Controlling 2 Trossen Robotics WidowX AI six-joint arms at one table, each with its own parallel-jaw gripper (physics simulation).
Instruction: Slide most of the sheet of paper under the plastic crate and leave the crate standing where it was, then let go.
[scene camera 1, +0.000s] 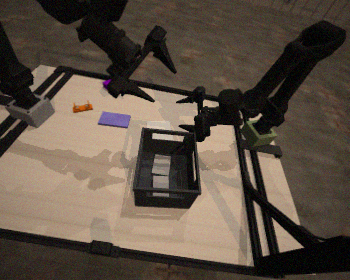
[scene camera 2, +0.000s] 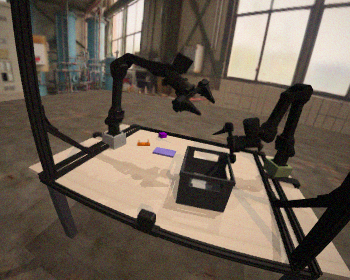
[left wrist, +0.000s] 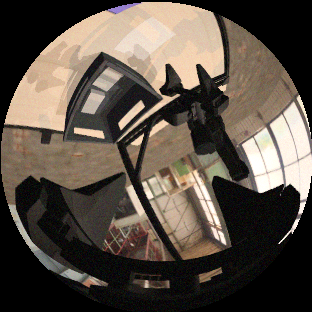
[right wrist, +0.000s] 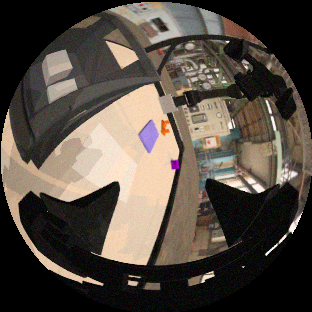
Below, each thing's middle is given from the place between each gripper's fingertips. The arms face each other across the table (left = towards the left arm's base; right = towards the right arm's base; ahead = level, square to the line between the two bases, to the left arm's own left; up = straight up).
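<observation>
From my right hand, the black plastic crate (scene camera 1: 183, 190) is 6 cm below, 19 cm behind and 3 cm to the left. The white sheet of paper (right wrist: 100, 159) is 1 cm ahead of that right hand, 5 cm to the left of it and 13 cm below it.
If you measure from my left hand, the white sheet of paper is 120 mm ahead, 10 mm to the right and 310 mm below. As for the black plastic crate, my left gripper is 80 mm past it, 30 mm to the left of it and 240 mm above it.
</observation>
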